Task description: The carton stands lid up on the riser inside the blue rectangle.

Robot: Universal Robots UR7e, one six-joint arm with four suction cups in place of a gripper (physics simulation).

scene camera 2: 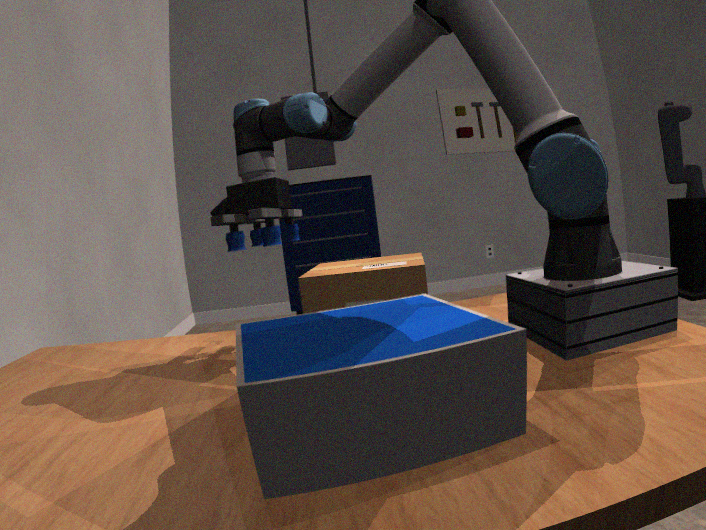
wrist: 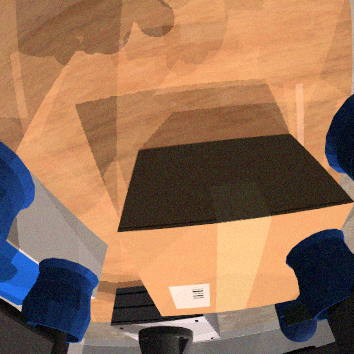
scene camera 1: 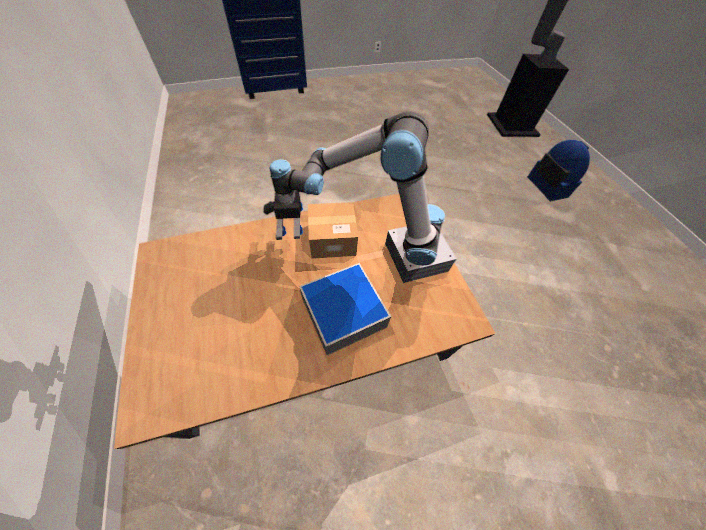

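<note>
The brown carton [scene camera 1: 333,246] [scene camera 2: 364,292] [wrist: 190,260] stands on the wooden table, with its taped, labelled face up. It is behind the grey riser [scene camera 1: 360,336] [scene camera 2: 387,410] [wrist: 62,220] in both scene views and apart from it. The blue rectangle [scene camera 1: 364,296] [scene camera 2: 444,320] [wrist: 20,280] covers the riser's top inside a pale rim; nothing stands on it. My suction gripper [scene camera 1: 289,232] [scene camera 2: 263,236] is open and holds nothing. It hangs to the left of the carton in both scene views, its blue cups pointing down and not touching the carton. The carton's underside is hidden.
The arm's base block [scene camera 1: 430,271] [scene camera 2: 621,320] [wrist: 132,306] stands on the table [scene camera 1: 199,353] [scene camera 2: 68,456], right of the carton and riser. A pale wall [scene camera 1: 62,142] [scene camera 2: 85,171] rises at the left. A blue cabinet [scene camera 1: 268,48] [scene camera 2: 336,219] stands on the floor at the back.
</note>
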